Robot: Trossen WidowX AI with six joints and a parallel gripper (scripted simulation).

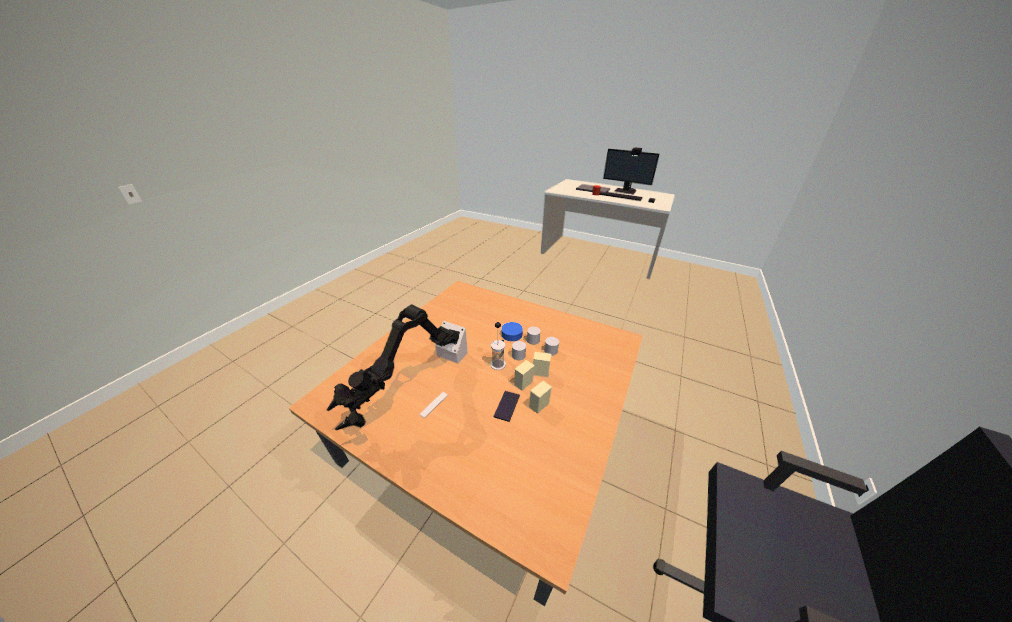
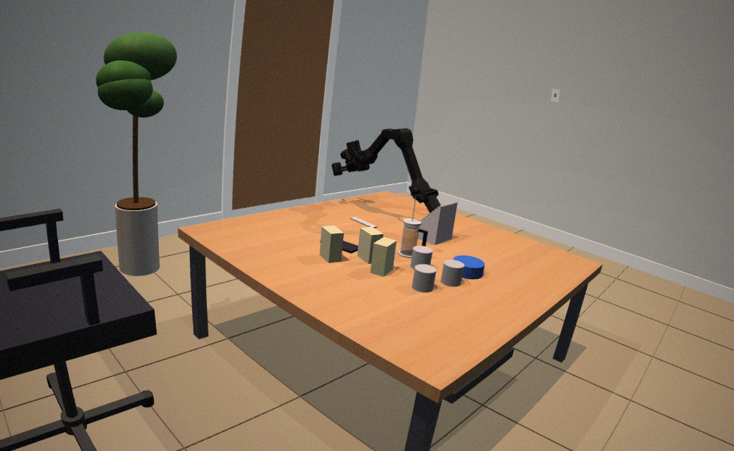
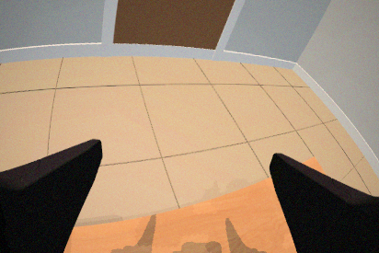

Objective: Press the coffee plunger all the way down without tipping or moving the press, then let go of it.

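Now: gripper tip 670 mm to the right of the coffee press, 380 mm short of it and 30 mm above it. Round my gripper tip: dark flat tablet: 520 mm ahead, 440 mm to the left, 150 mm below; blue disc: 900 mm to the left, 350 mm ahead, 130 mm below.
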